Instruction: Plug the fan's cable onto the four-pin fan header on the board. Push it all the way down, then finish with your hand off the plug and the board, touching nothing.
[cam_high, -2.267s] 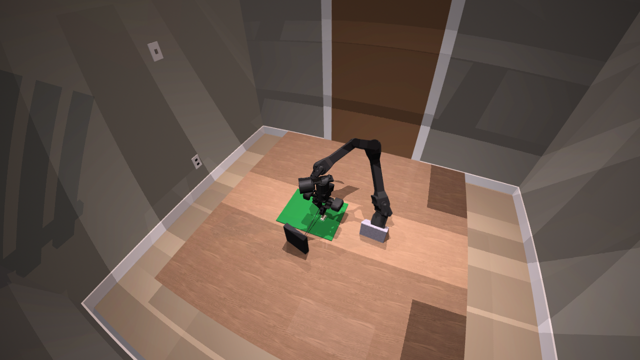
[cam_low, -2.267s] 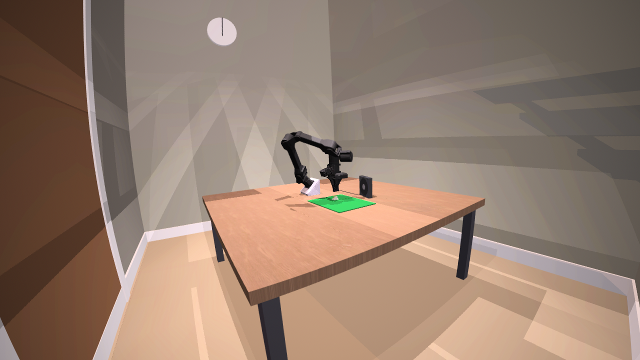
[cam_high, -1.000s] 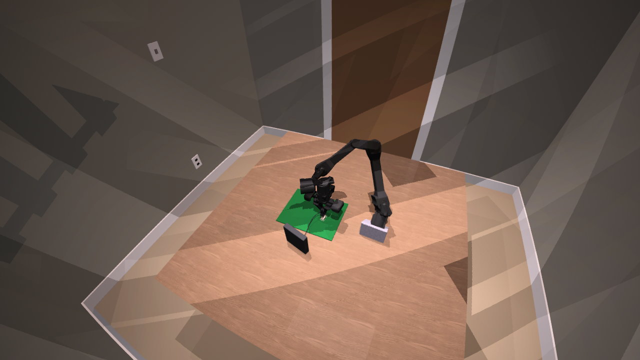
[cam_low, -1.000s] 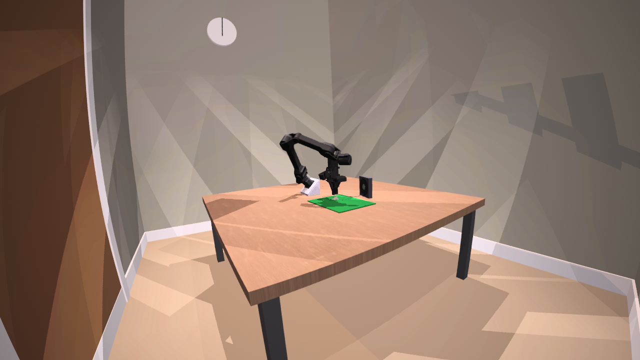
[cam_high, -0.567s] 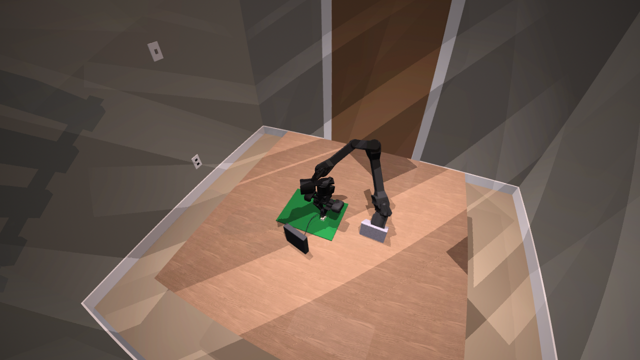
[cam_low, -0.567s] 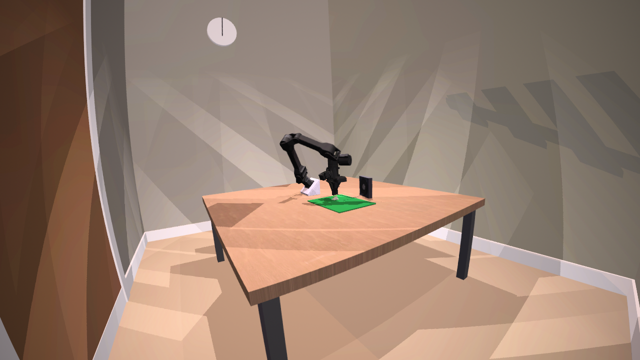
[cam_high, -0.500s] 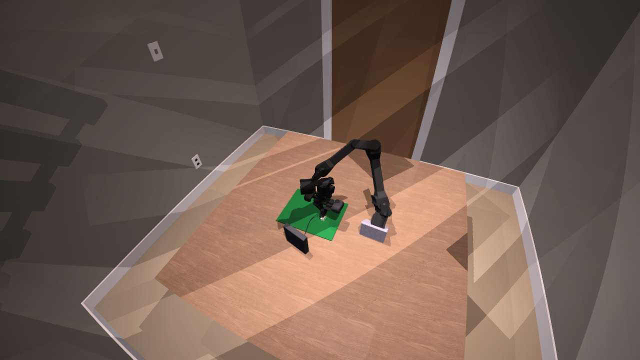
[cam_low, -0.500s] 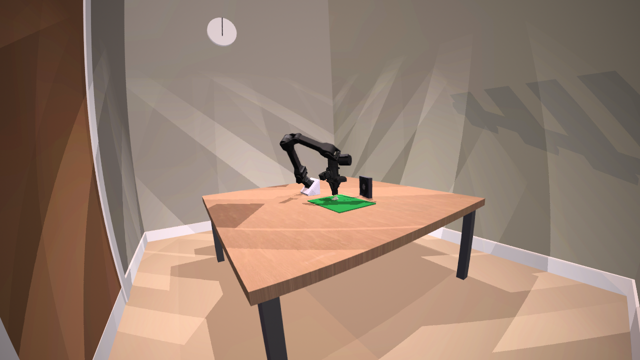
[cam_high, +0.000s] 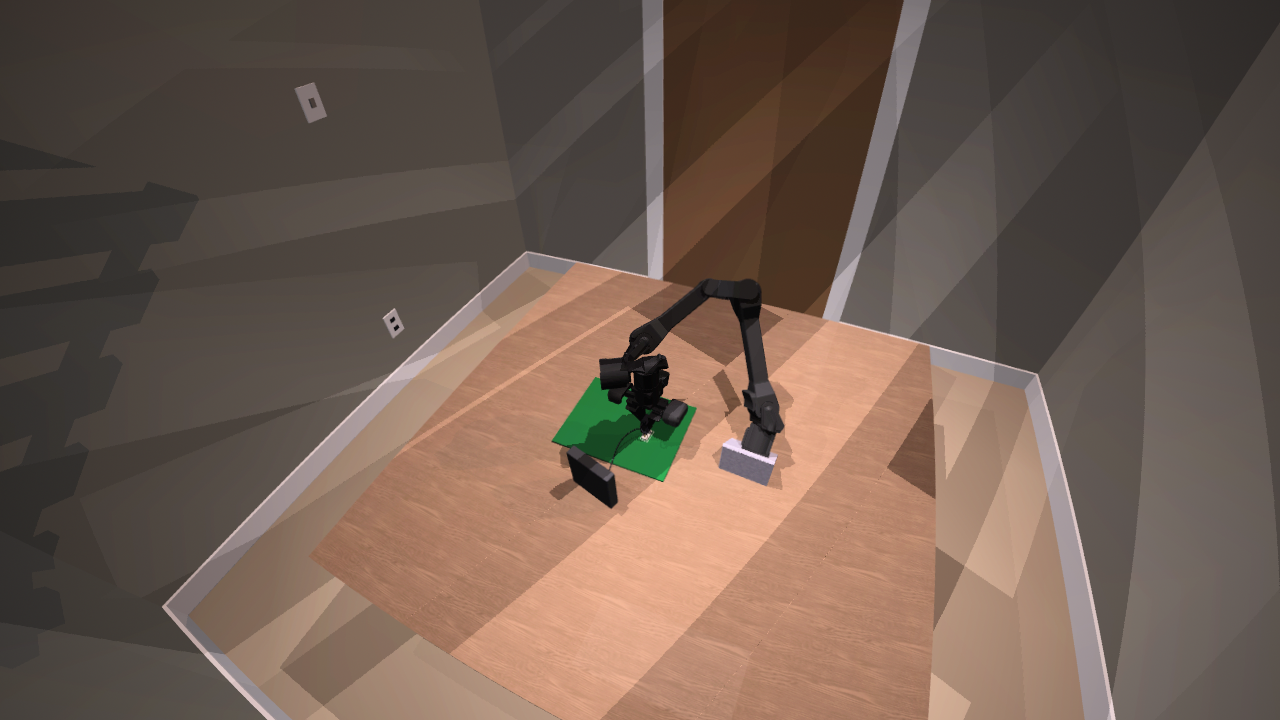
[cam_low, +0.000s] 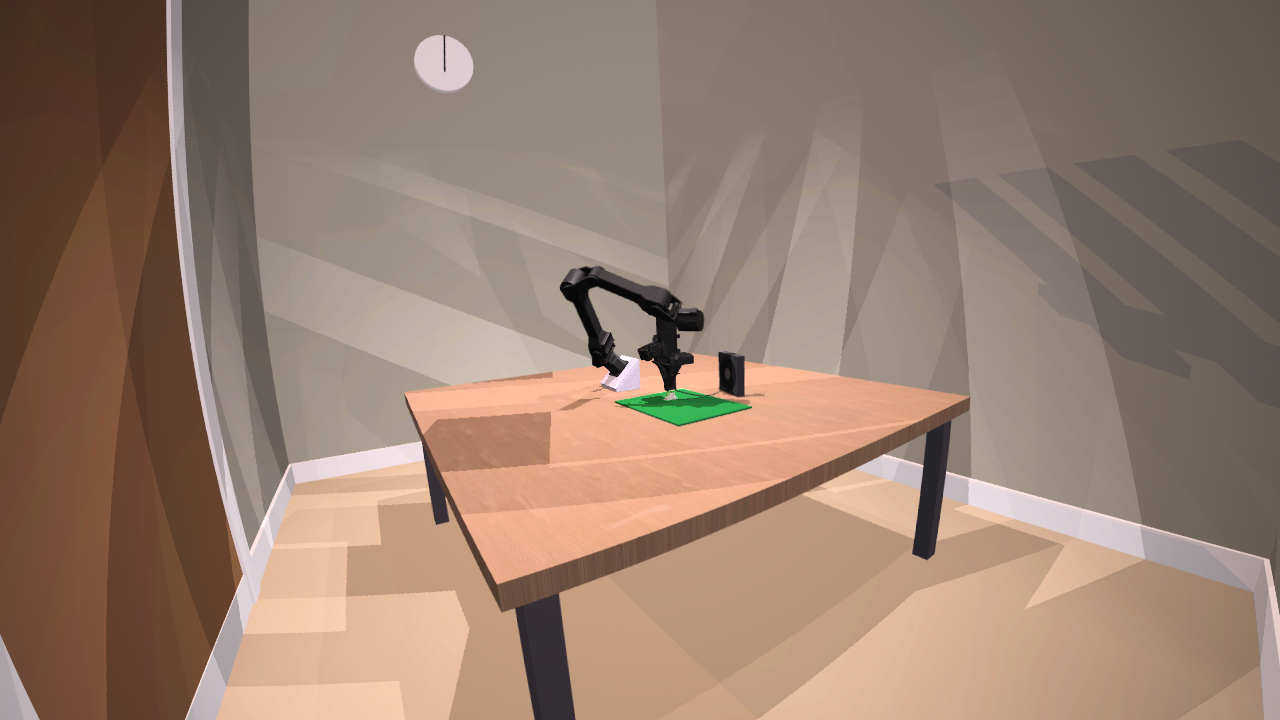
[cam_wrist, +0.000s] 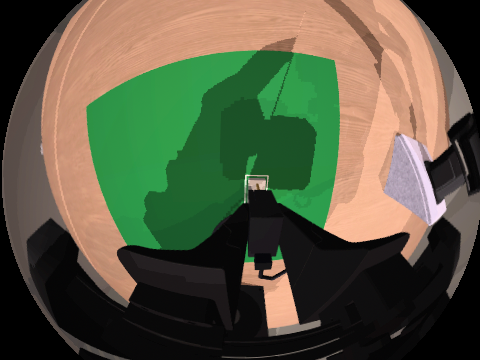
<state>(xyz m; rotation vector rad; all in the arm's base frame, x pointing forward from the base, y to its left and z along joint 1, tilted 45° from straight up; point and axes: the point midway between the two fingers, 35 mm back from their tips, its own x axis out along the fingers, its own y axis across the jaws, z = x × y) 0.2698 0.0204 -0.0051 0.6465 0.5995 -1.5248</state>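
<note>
The black plug is 1 cm to the left of my gripper tip and 1 cm above it. Round my gripper tip: black fan: 4 cm ahead, 19 cm to the left, 2 cm above; green board: 7 cm ahead, 6 cm below.
</note>
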